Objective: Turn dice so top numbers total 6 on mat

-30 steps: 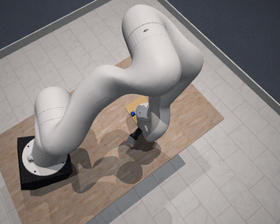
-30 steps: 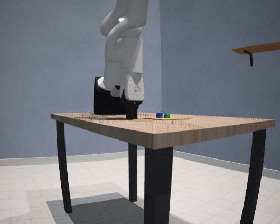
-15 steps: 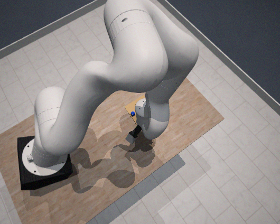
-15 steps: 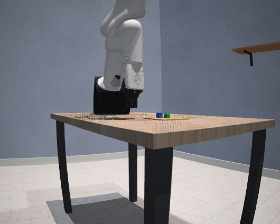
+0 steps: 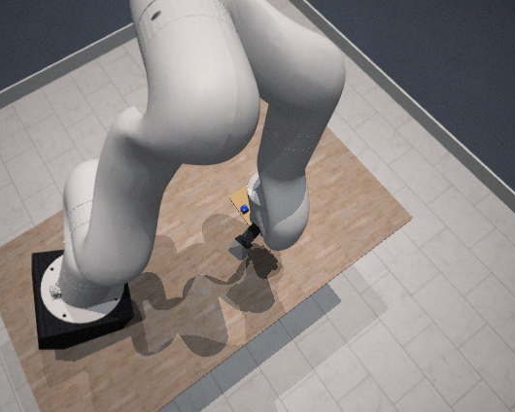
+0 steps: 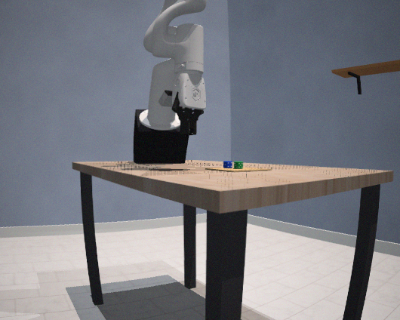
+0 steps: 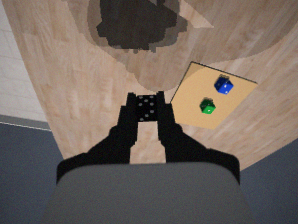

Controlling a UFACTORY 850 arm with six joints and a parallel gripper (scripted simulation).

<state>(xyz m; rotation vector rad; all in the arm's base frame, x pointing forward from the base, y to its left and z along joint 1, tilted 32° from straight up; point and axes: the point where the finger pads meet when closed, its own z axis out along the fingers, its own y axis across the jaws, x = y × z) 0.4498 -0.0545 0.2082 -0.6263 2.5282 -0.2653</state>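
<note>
My hand is 140 mm to the right of the green die, 110 mm above it and 30 mm short of it. Round my hand: blue die 140 mm to the left, 110 mm below, 20 mm behind; then black die 10 mm below; then tan mat 140 mm to the left, 120 mm below, 30 mm ahead.
</note>
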